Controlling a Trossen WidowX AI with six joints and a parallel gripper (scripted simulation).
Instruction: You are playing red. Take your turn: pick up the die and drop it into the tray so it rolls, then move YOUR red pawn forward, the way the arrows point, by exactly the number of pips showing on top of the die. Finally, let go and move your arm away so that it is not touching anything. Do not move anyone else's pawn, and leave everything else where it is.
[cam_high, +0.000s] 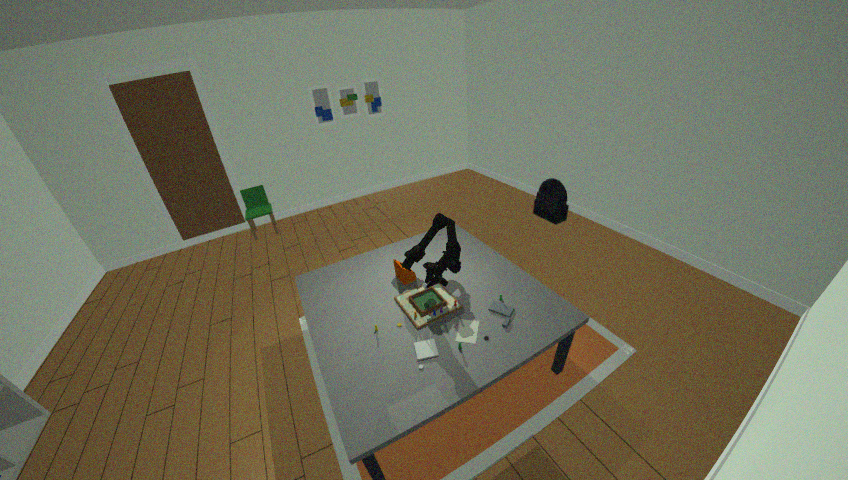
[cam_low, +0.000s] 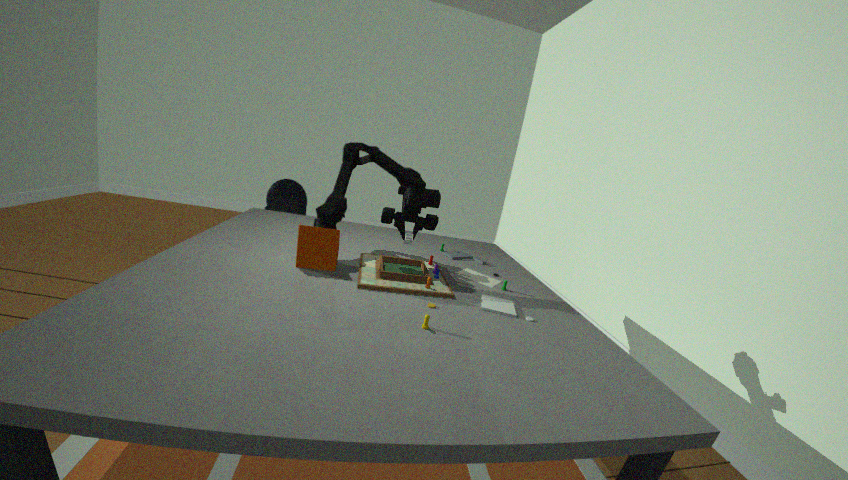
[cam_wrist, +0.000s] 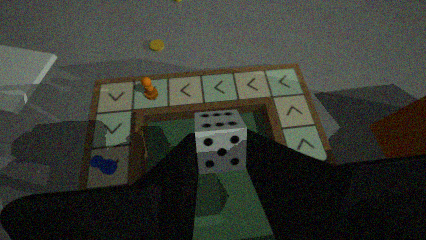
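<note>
Right now the white die is right at my gripper tip. From my gripper tip the other things lie so: blue pawn 11 cm ahead, 10 cm below; green tray 12 cm below; purple pawn 11 cm ahead, 10 cm below, 4 cm to the left.
</note>
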